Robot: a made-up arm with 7 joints. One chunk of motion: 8 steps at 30 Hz.
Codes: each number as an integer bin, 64 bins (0 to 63) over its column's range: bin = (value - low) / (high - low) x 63, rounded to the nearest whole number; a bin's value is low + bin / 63 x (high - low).
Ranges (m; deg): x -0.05..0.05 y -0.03..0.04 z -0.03..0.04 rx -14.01..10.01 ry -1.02..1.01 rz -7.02..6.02
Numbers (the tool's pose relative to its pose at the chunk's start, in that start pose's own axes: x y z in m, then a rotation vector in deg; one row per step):
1: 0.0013 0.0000 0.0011 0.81 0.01 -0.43
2: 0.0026 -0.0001 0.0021 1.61 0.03 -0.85
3: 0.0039 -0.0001 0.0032 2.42 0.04 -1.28
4: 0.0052 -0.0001 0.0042 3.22 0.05 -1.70
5: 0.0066 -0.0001 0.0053 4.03 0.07 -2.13
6: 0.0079 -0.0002 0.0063 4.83 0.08 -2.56
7: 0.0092 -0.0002 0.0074 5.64 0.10 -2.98
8: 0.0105 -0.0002 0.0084 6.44 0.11 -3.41
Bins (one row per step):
1: 32 27 28 39 32 32
2: 33 27 29 41 33 30
3: 34 27 30 43 33 28
4: 35 27 31 45 33 26
5: 36 27 32 47 34 24
6: 36 27 33 49 34 22
7: 37 27 34 52 35 20
8: 38 27 35 54 35 17

